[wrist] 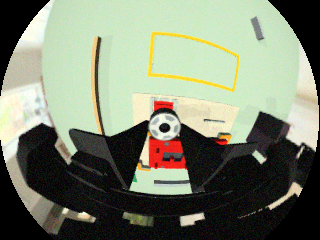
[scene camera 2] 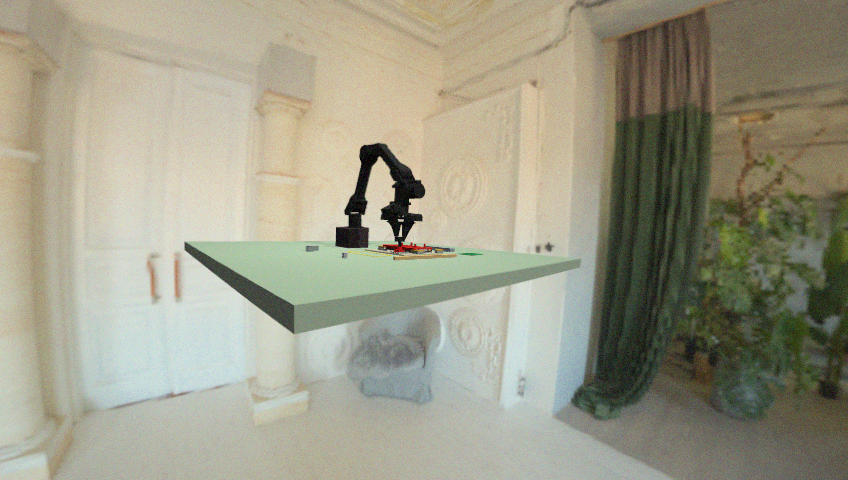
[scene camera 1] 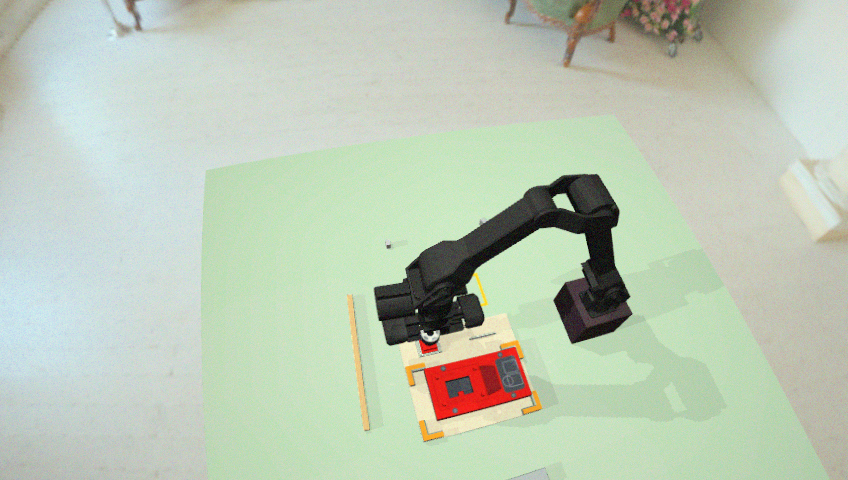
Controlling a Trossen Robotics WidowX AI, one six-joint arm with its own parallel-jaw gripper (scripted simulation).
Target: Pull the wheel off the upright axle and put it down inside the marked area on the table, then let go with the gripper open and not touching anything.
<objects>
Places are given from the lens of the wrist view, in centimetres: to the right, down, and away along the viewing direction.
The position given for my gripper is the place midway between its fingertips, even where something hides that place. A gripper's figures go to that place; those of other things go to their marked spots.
my gripper (wrist: 164, 125): 1, 1, 10
red fixture plate (wrist: 171, 151): 3, 8, 17
</objects>
